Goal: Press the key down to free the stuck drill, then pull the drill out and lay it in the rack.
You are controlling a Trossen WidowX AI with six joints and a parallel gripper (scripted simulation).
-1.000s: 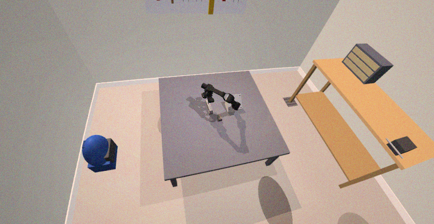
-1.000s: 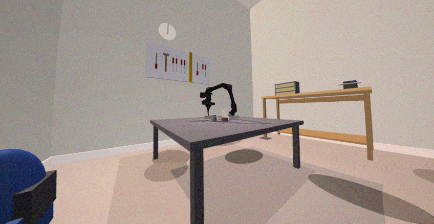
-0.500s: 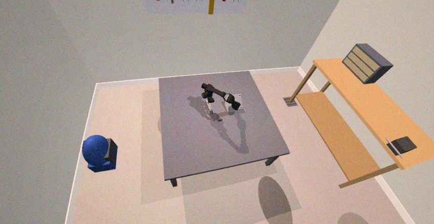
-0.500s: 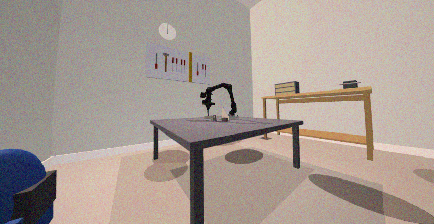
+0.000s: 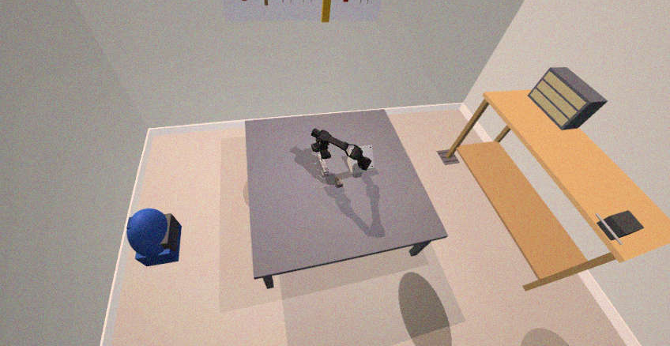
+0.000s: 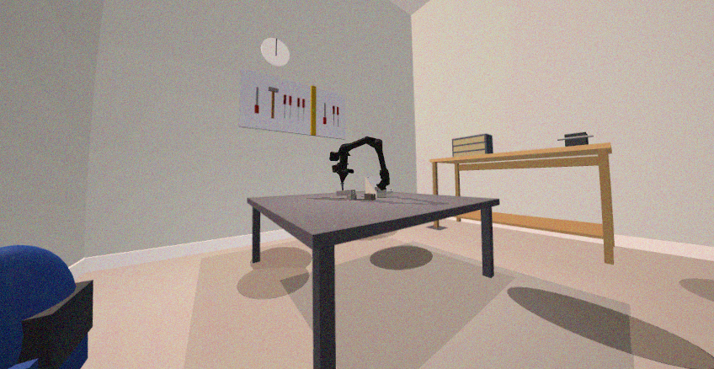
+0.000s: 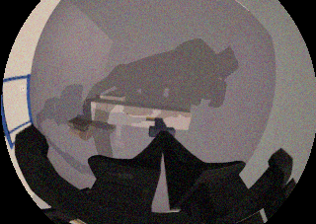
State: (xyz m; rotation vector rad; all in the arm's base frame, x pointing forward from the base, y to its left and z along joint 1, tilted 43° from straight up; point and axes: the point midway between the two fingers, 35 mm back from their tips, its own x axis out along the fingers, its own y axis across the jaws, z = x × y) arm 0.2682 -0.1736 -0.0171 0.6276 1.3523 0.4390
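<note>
My gripper tip is 6 cm to the right of the drill and 7 cm above it.
</note>
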